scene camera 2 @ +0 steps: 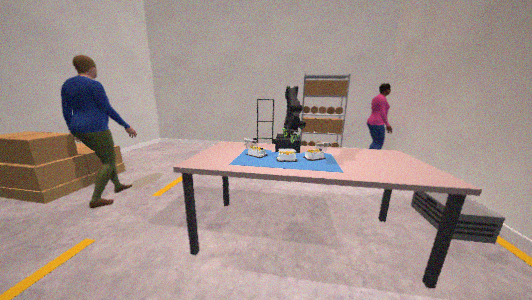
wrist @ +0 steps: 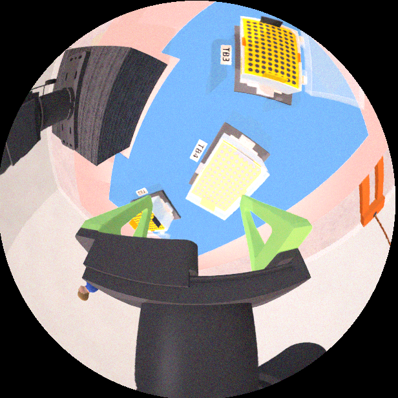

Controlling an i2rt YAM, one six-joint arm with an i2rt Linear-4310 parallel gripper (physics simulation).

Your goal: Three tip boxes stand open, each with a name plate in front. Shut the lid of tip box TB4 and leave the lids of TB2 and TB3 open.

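Frame: origin at the arm's base, x down, y right, z back, level; metres.
Seen in the pictures: gripper, fingertip midpoint: [scene camera 2: 288,140]; arm's base, link origin: [scene camera 2: 287,136].
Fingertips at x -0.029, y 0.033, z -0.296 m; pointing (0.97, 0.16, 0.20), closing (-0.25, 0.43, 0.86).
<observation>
Pixels of each thing's top centre, then the offset from my fingertips to it. "pt": a spot on its surface instead. Level surfaces: height alone.
- TB4, surface spot: [scene camera 2: 287,154] pt dx +0.094, dy +0.012, dz -0.075 m
- TB3, surface spot: [scene camera 2: 314,153] pt dx +0.087, dy -0.194, dz -0.060 m
- TB2, surface spot: [scene camera 2: 257,150] pt dx +0.085, dy +0.239, dz -0.007 m
- blue mat, surface height: dx +0.148 m
- pink table, surface height: dx +0.151 m
My gripper [scene camera 2: 291,135] [wrist: 195,199] is open and empty, above the mat on the robot's side. TB4 [scene camera 2: 287,156] [wrist: 225,180] is the middle box. Its clear lid lies down over the tips, which look pale through it; I cannot tell whether it is fully latched. The TB4 plate [wrist: 198,150] is on the box's base side. TB3 [scene camera 2: 315,155] [wrist: 270,54] has bright yellow tips and its clear lid [wrist: 332,75] stands open. TB2 [scene camera 2: 257,152] [wrist: 147,221] is partly behind the left finger in the wrist view; its lid [scene camera 2: 250,141] stands open.
The boxes stand on a blue mat [scene camera 2: 322,165] [wrist: 300,130] on a pink table [scene camera 2: 390,170]. The dark robot base [wrist: 110,100] is at the mat's edge. An orange object [wrist: 371,197] is beyond the table. Two people [scene camera 2: 87,105] [scene camera 2: 379,112] are away from the table.
</observation>
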